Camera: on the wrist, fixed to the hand. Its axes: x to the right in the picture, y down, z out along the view.
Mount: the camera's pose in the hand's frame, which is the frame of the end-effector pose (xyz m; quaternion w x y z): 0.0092 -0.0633 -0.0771 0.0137 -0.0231 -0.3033 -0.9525
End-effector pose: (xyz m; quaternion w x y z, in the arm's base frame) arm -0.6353 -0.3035 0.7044 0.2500 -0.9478 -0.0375 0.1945
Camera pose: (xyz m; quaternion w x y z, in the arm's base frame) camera -0.5953 -0.2822 0.7937 0.1554 0.0759 -0.9836 0.0511
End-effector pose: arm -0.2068 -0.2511 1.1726 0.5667 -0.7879 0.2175 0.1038
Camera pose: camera -0.1759 -0.3088 1.2484 0.1544 -0.1996 -0.9218 -0.2944
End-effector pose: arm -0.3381 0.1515 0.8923 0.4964 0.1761 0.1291 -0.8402
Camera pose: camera -0.3849 0.2044 0.8213 0.7503 0.3869 -0.0384 0.5348
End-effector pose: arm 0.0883 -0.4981 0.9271 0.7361 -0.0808 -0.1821 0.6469
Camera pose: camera 0.1763 -0.4896 0.8801 0.5692 0.3515 -0.3177 -0.6720
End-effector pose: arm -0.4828 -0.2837 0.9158 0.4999 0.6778 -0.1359 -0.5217
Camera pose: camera -0.4353 -0.2196 0.8553 0.5157 0.0310 -0.5042 0.6920
